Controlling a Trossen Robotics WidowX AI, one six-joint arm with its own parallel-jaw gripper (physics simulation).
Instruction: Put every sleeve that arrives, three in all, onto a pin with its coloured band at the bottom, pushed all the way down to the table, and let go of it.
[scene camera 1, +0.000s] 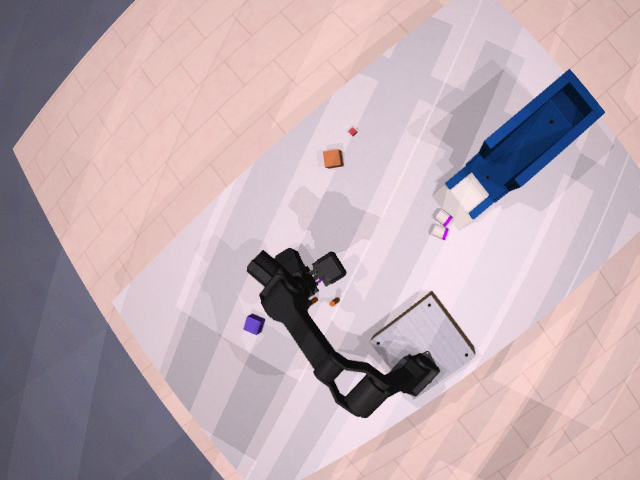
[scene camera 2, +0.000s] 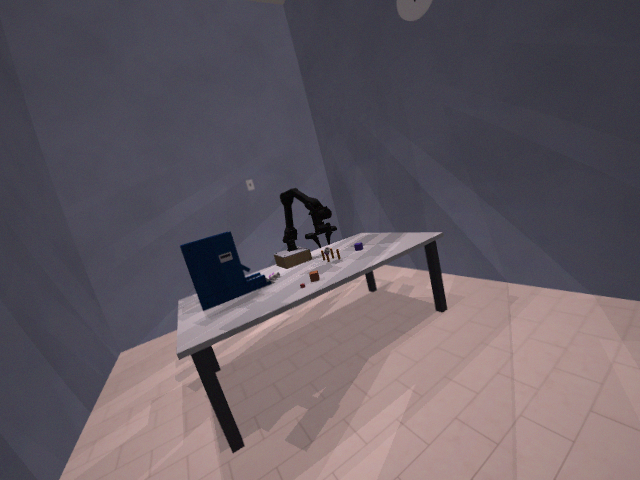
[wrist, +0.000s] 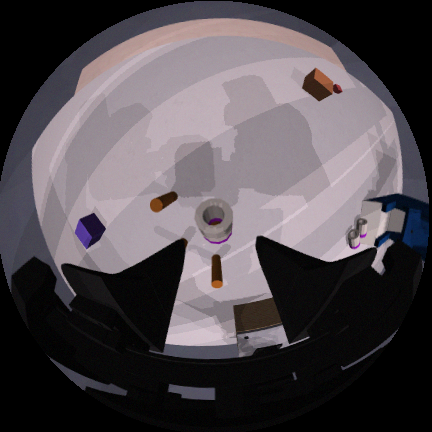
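A pale grey sleeve (wrist: 214, 231) (scene camera 2: 327, 250) stands upright, magenta band down, over a brown-orange pin (scene camera 2: 327, 258). The pin's top shows in its bore; pin shows beneath it in scene camera 2, so it sits high. In scene camera 1 a sliver of its band (scene camera 1: 318, 281) shows. My gripper (wrist: 220, 243) (scene camera 2: 324, 245) is open, fingertips apart on either side, holding nothing. Other pins (wrist: 163, 202) (wrist: 216, 271) (scene camera 1: 334, 301) (scene camera 2: 338, 254) stand bare; one is mostly hidden behind the left finger. Two more sleeves (scene camera 1: 443, 217) (scene camera 1: 439, 231) (wrist: 362, 228) (wrist: 354, 239) lie near the blue chute.
The blue chute (scene camera 1: 542, 170) (scene camera 2: 214, 271) has a white pad (scene camera 1: 468, 193) at its mouth. An orange block (scene camera 1: 332, 158) (wrist: 318, 85), a small red cube (scene camera 1: 352, 131) and a purple cube (scene camera 1: 253, 324) (wrist: 90, 230) lie on the table. The arm stands on a box (scene camera 1: 439, 330) (scene camera 2: 293, 258).
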